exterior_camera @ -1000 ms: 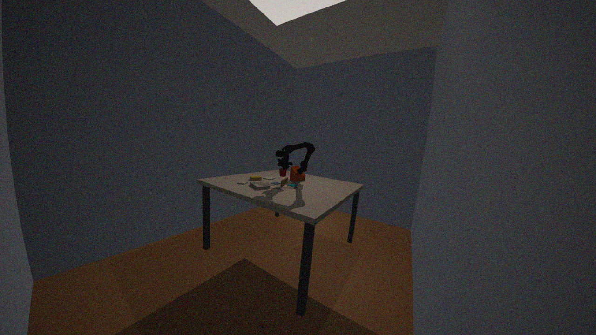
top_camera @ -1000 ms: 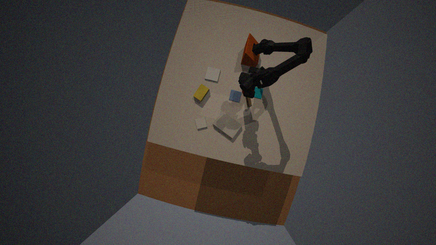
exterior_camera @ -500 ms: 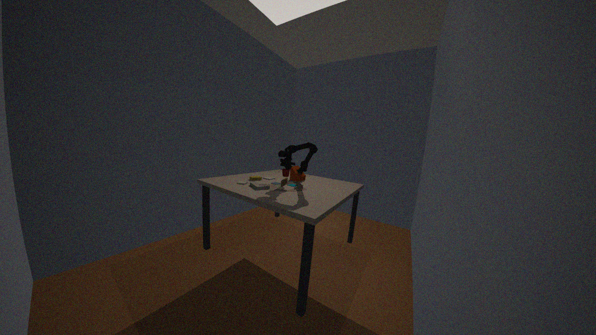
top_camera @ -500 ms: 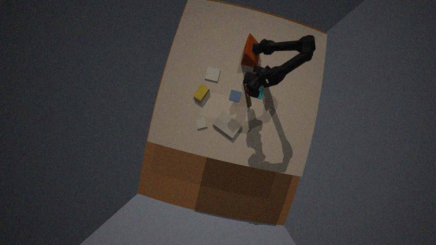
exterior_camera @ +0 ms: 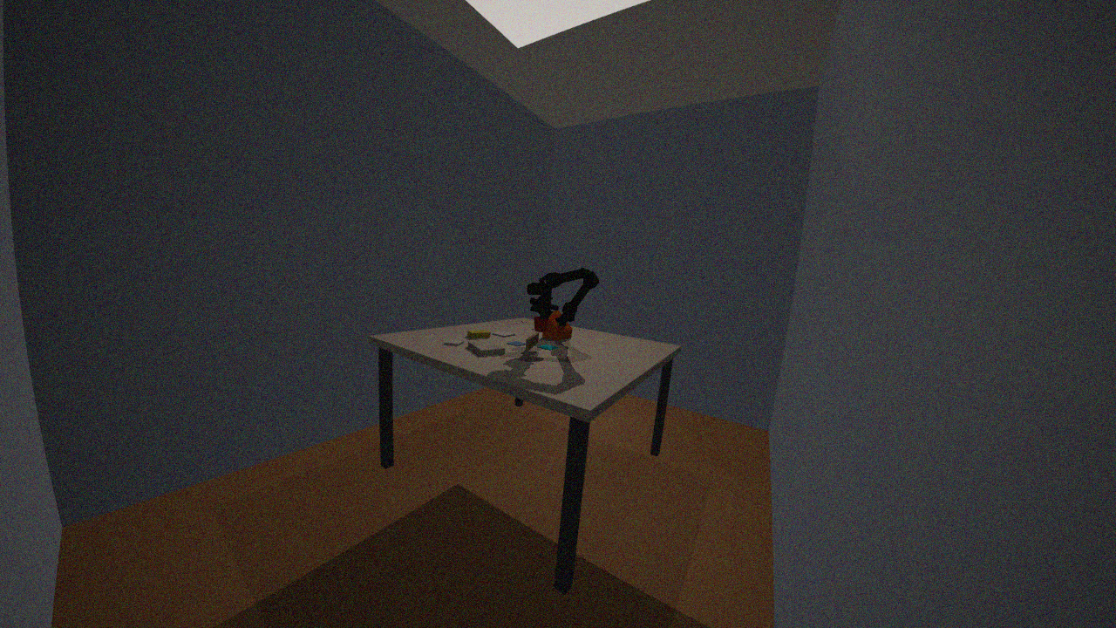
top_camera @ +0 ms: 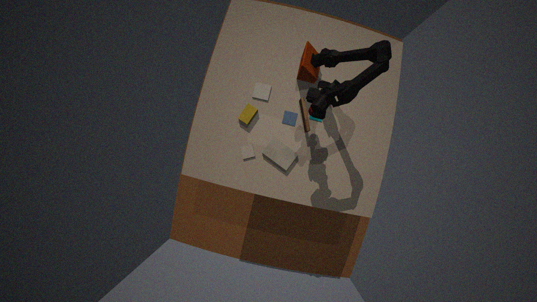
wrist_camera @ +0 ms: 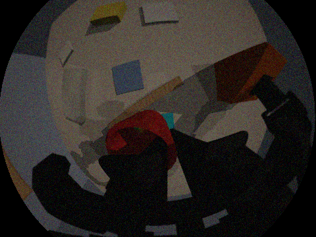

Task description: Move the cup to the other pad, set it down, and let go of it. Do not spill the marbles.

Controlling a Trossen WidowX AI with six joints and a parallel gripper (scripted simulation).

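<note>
The teal pad is 13 cm below my gripper tip, 5 cm to the left of it and 1 cm ahead of it. The rest, counted from my gripper tip: red cup 3 cm ahead; then wooden bar 10 cm below, 4 cm ahead, 3 cm to the right; then large white block 30 cm ahead, 12 cm to the right, 11 cm below.
</note>
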